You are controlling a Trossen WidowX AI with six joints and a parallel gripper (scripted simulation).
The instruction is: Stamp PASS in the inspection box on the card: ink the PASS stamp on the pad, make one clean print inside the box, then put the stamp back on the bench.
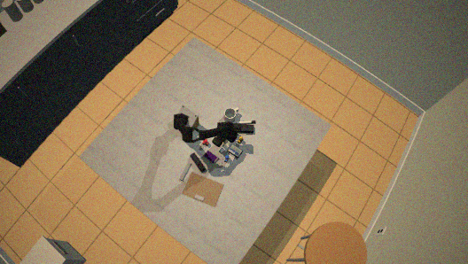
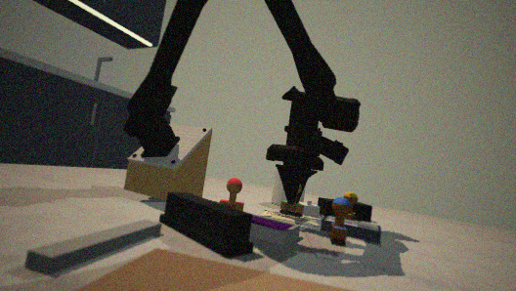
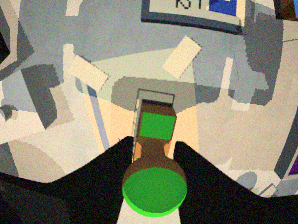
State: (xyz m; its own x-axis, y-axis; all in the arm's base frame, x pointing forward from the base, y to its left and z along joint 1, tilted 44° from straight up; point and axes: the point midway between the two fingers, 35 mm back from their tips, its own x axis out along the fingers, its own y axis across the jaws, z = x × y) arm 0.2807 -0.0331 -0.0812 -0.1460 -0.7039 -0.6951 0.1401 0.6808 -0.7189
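The cream card lies 3 cm below my gripper tip. Also, from my gripper tip: red stamp 9 cm behind, 8 cm to the right, 1 cm below; green-knobbed stamp right at my gripper tip; yellow stamp 10 cm ahead, 5 cm to the left, 1 cm below.
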